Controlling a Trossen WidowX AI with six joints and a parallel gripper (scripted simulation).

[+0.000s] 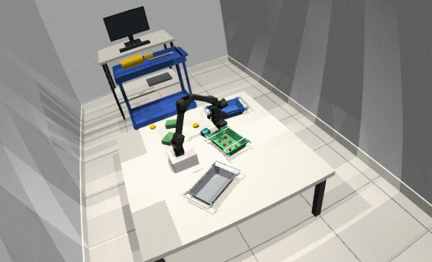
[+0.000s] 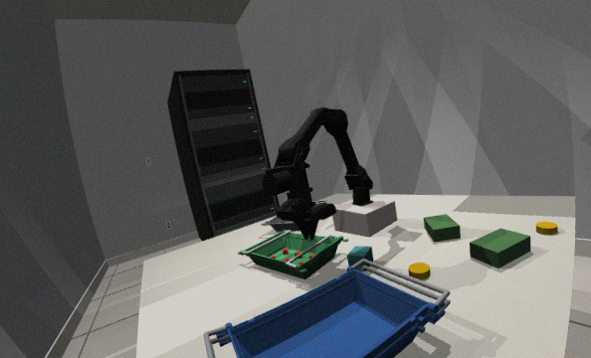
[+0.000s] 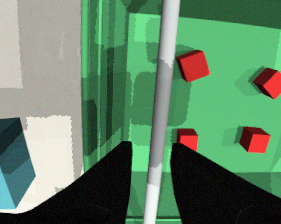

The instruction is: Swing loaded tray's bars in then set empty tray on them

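My gripper tip is 480 mm to the left of the grey tray, 190 mm past it and 50 mm above it. Also, from my gripper tip: teal cube (100 mm to the left, 90 mm behind, 70 mm below).
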